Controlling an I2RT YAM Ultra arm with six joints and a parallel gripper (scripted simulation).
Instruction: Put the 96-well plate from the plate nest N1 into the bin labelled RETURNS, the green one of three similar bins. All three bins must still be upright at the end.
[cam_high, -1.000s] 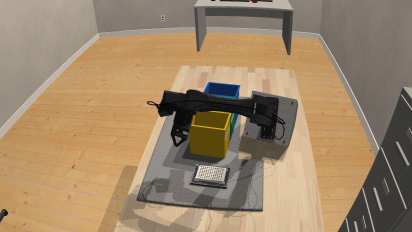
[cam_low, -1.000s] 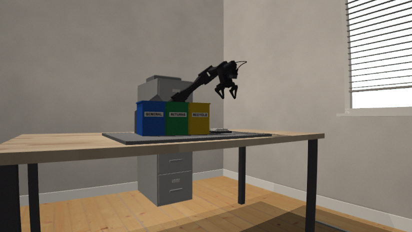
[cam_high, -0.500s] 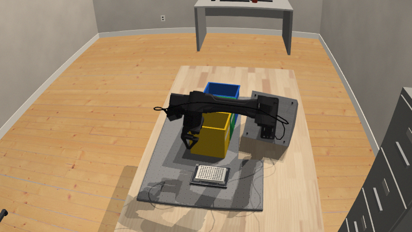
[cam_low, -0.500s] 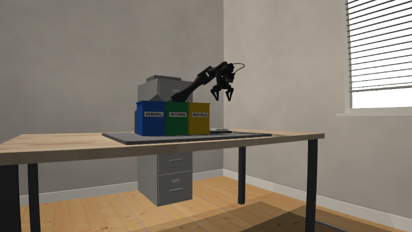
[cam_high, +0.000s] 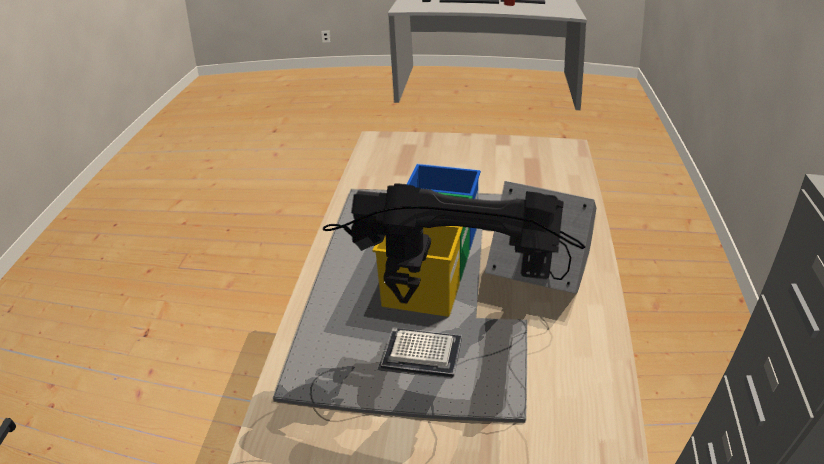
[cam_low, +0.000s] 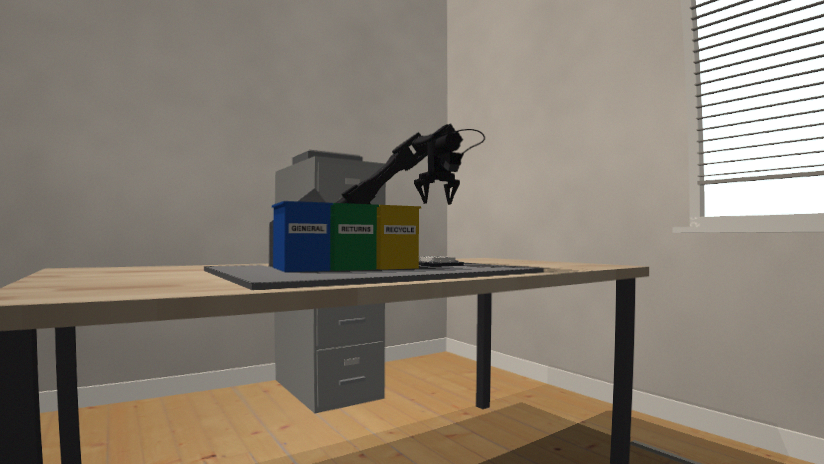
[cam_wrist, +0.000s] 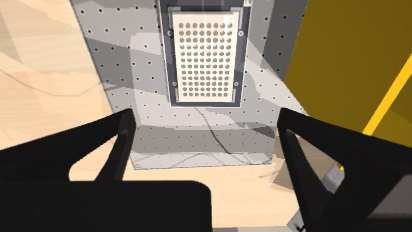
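Now: the white 96-well plate 2 cm behind my hand and 19 cm below it. From my hand the other things lie so: dark plate nest: 2 cm behind, 20 cm below; green returns bin: 6 cm ahead, 32 cm to the right, 12 cm below; yellow recycle bin: 5 cm ahead, 19 cm to the right, 12 cm below.
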